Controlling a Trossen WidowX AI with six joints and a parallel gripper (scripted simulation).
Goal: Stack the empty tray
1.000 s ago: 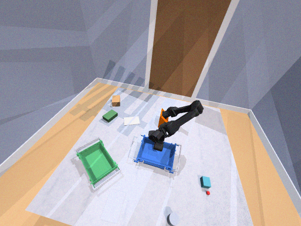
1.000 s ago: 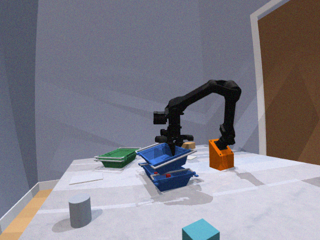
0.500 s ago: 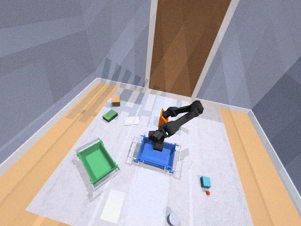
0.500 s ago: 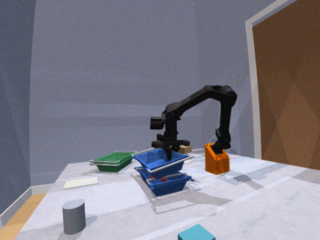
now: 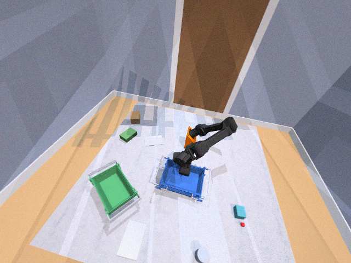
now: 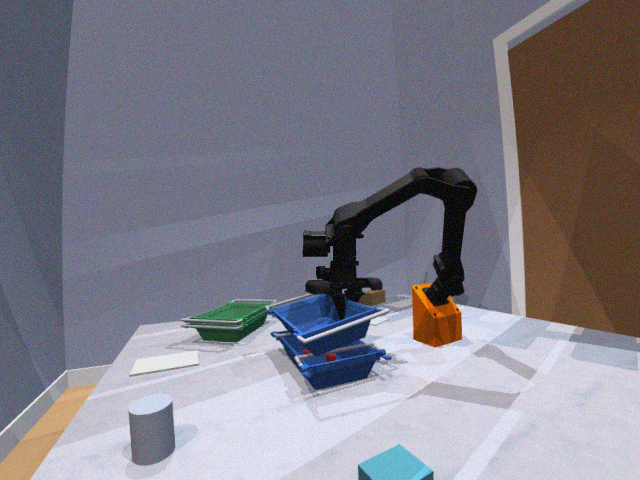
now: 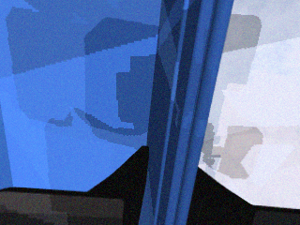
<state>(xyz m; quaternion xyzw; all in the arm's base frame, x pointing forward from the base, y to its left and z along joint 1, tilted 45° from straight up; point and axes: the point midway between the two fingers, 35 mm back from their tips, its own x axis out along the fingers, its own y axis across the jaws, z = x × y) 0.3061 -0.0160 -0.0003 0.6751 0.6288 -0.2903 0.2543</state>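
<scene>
The blue tray lies 70 mm ahead of my gripper tip, 20 mm above it and 10 mm to the right of it. The rest, counted from my gripper tip: teal block: 370 mm to the left, 170 mm ahead, 80 mm below; grey cylinder: 410 mm ahead, 140 mm to the left, 60 mm below; red block: 380 mm to the left, 230 mm ahead, 90 mm below.
</scene>
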